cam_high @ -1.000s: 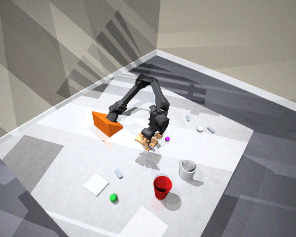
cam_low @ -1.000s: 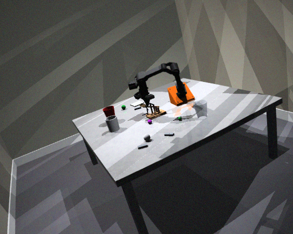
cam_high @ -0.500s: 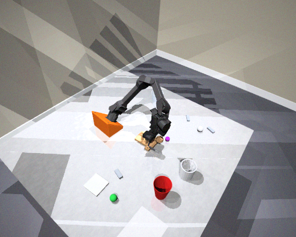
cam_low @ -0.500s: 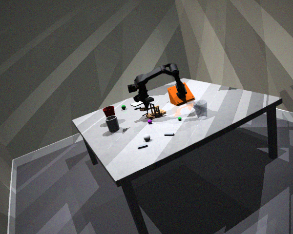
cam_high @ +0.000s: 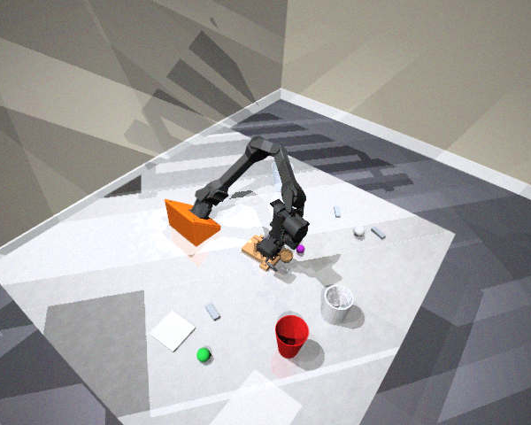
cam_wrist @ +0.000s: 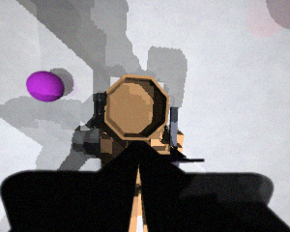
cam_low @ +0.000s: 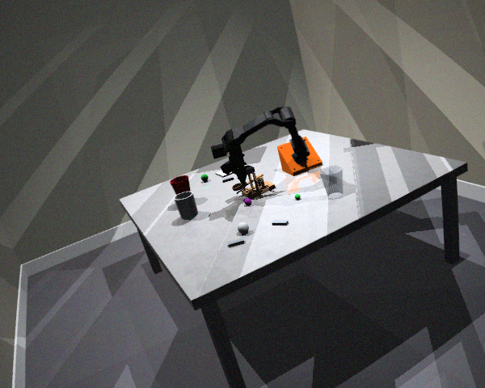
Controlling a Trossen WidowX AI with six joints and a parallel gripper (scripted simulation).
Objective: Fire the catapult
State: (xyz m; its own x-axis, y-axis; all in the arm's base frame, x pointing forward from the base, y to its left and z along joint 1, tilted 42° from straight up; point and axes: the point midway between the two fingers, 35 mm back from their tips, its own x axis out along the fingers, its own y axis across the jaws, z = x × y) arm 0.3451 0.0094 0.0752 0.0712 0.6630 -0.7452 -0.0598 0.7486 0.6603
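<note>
The catapult is 30 mm behind my gripper tip, 20 mm to the right of it and 10 mm below it. The rest, counted from my gripper tip: red cup 240 mm to the right, 230 mm ahead, 30 mm below; then white mug 270 mm ahead, 50 mm to the right, 30 mm below; then purple ball 100 mm to the left, 40 mm below, 40 mm ahead.
</note>
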